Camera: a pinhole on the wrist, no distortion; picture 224 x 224 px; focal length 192.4 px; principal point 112.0 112.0 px. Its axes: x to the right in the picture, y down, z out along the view. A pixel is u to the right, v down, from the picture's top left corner.
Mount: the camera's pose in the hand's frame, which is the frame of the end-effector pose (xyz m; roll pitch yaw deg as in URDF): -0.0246 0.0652 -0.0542 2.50 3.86 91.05
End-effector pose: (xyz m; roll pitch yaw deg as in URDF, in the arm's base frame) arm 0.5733 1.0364 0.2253 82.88 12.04 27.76
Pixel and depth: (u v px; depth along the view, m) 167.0 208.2 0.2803
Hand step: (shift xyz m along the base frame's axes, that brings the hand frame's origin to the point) -0.0035 -0.2325 0.2168
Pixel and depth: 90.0 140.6 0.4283
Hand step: 0.1295 -0.3504 0.1035
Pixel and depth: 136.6 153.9 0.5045
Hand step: 0.1394 -0.4075 0.2356
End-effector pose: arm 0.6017 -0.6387 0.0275 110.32 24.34 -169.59
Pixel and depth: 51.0 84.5 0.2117
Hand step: -0.0246 0.1527 -0.0459
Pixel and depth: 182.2 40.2 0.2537
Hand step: -0.1543 0.2135 0.0584
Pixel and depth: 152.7 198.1 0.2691
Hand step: 0.0531 0.2640 0.1056
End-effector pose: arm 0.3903 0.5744 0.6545 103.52 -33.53 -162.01
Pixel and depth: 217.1 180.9 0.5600
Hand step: 0.1335 0.6461 0.1184
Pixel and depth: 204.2 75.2 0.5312
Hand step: -0.1106 0.5156 0.2531
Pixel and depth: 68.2 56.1 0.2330
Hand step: -0.1055 0.1556 0.0186
